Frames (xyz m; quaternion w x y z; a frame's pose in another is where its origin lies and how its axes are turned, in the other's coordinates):
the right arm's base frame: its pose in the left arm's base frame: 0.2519 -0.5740 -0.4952 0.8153 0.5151 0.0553 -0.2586
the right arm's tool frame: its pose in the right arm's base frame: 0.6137 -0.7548 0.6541 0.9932 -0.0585 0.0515 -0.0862
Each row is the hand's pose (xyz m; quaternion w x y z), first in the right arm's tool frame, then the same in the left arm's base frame.
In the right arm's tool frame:
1: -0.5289 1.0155 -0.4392 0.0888 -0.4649 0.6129 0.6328
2: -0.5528 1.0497 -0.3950 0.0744 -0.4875 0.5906 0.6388
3: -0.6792 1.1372 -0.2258 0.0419 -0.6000 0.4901 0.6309
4: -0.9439 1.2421 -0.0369 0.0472 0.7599 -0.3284 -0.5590
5: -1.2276 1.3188 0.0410 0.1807 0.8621 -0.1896 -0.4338
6: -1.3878 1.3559 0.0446 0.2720 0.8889 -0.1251 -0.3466
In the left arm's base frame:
1: 0.5474 -0.6796 -0.2742 0.3843 -0.0556 0.3525 0.8515
2: 0.5494 -0.6968 -0.2160 0.3885 -0.0865 0.3360 0.8536
3: 0.5024 -0.7673 -0.0036 0.4286 -0.2246 0.2862 0.8270
4: 0.3589 -0.8017 0.3045 0.4354 -0.4563 0.2220 0.7435
5: 0.1858 -0.7445 0.5478 0.3594 -0.6635 0.1776 0.6316
6: 0.0851 -0.6796 0.6606 0.2819 -0.7614 0.1600 0.5615

